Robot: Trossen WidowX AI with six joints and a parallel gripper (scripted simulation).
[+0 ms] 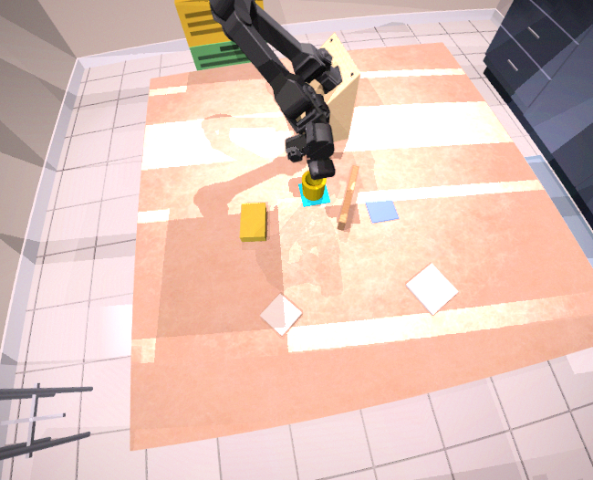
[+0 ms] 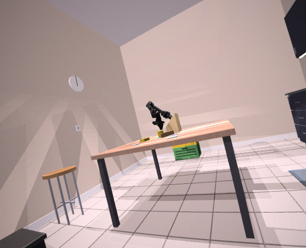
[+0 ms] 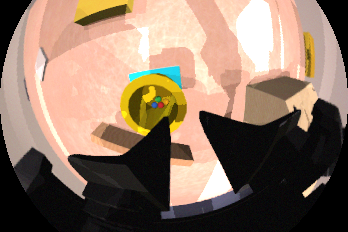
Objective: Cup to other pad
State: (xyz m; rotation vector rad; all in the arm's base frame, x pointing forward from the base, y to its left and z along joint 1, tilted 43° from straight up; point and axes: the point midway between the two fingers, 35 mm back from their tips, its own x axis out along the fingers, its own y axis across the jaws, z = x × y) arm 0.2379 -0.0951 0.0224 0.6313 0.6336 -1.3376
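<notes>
The yellow cup is 30 mm ahead of my gripper tip, 10 mm to the right of it and 50 mm below it. The rest, counted from my gripper tip: cyan pad 30 mm ahead, 90 mm below; pale blue pad 110 mm ahead, 190 mm to the left, 90 mm below; low wooden bar 70 mm ahead, 90 mm to the left, 70 mm below.
</notes>
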